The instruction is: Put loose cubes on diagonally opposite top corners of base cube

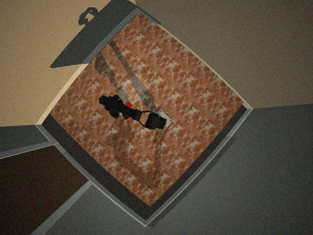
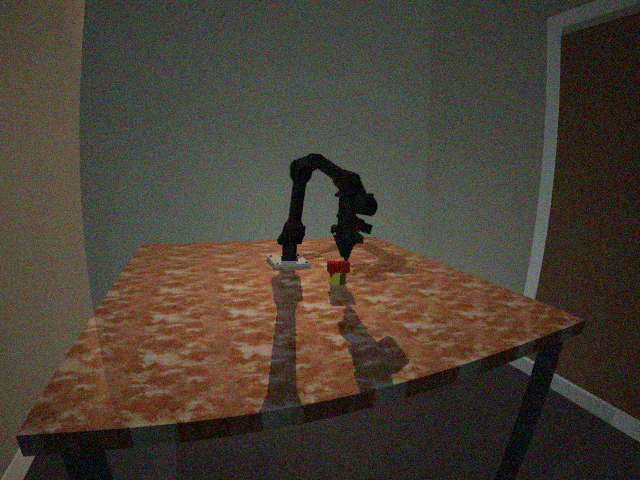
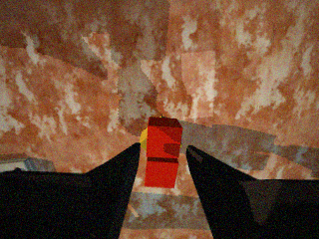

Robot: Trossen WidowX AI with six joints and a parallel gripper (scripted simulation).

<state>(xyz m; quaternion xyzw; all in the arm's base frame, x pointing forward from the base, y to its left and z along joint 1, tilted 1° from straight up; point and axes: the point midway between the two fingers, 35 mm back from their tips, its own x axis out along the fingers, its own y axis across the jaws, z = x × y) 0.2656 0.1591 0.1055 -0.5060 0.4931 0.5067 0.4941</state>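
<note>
The red cube lies 3 cm below my gripper tip. Round my gripper tip: yellow base cube (6 cm below, 2 cm to the right).
</note>
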